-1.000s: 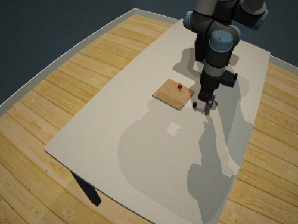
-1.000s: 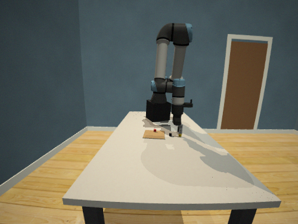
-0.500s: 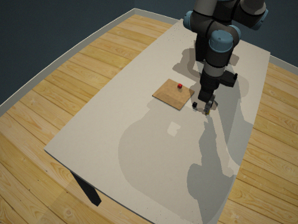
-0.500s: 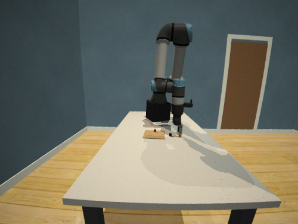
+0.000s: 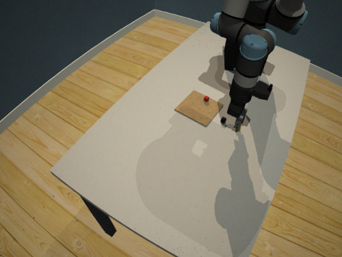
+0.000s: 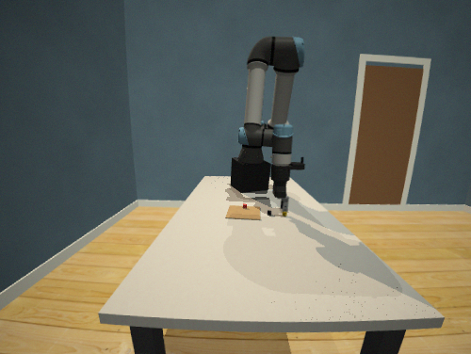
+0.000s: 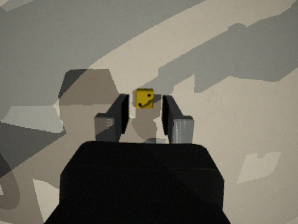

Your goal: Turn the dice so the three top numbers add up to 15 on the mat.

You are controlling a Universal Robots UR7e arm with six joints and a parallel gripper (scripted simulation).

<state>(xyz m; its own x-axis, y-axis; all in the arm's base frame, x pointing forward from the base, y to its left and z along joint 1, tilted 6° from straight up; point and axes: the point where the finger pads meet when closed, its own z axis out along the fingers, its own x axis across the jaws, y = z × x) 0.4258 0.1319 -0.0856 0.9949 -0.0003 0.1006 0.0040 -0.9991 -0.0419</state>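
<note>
The yellow die is 30 mm below my hand. The rest, counted from my hand: black die (10 mm behind, 60 mm to the right, 30 mm below); then red die (70 mm behind, 160 mm to the right, 30 mm below); then brown mat (20 mm behind, 170 mm to the right, 40 mm below).
</note>
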